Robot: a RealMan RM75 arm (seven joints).
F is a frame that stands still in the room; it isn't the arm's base.
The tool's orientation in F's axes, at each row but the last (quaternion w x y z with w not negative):
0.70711, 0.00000, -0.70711, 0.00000
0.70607, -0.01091, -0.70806, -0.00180
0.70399, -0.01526, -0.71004, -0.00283
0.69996, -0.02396, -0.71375, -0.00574
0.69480, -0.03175, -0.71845, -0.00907
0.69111, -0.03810, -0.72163, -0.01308
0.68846, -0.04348, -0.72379, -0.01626
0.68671, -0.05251, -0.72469, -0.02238
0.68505, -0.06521, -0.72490, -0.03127
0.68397, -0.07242, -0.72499, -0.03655
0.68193, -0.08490, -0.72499, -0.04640
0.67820, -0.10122, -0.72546, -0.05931
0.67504, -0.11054, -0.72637, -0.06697
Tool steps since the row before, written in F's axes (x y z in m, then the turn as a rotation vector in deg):
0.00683, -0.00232, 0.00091, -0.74, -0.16, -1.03
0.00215, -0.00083, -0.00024, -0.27, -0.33, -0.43
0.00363, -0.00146, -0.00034, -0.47, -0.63, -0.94
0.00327, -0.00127, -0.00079, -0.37, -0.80, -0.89
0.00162, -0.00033, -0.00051, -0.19, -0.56, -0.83
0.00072, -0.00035, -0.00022, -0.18, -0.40, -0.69
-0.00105, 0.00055, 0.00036, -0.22, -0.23, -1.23
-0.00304, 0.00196, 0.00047, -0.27, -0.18, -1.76
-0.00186, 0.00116, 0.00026, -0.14, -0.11, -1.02
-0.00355, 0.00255, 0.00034, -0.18, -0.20, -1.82
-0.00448, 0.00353, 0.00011, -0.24, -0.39, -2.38
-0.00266, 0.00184, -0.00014, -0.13, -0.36, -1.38
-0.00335, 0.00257, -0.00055, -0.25, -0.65, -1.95
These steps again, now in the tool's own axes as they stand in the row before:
0.00091, -0.00232, -0.00683, -1.03, -0.16, 0.74
-0.00026, -0.00079, -0.00216, -0.43, -0.33, 0.27
-0.00040, -0.00136, -0.00366, -0.95, -0.63, 0.46
-0.00088, -0.00111, -0.00330, -0.90, -0.79, 0.35
-0.00057, -0.00022, -0.00162, -0.84, -0.54, 0.19
-0.00026, -0.00029, -0.00073, -0.70, -0.39, 0.18
0.00043, 0.00044, 0.00107, -1.23, -0.20, 0.26
0.00071, 0.00160, 0.00320, -1.75, -0.14, 0.35
0.00042, 0.00088, 0.00198, -1.02, -0.08, 0.18
0.00067, 0.00195, 0.00387, -1.82, -0.14, 0.26
0.00057, 0.00262, 0.00503, -2.38, -0.31, 0.32
0.00014, 0.00119, 0.00301, -1.39, -0.31, 0.15
-0.00015, 0.00167, 0.00391, -1.97, -0.59, 0.24

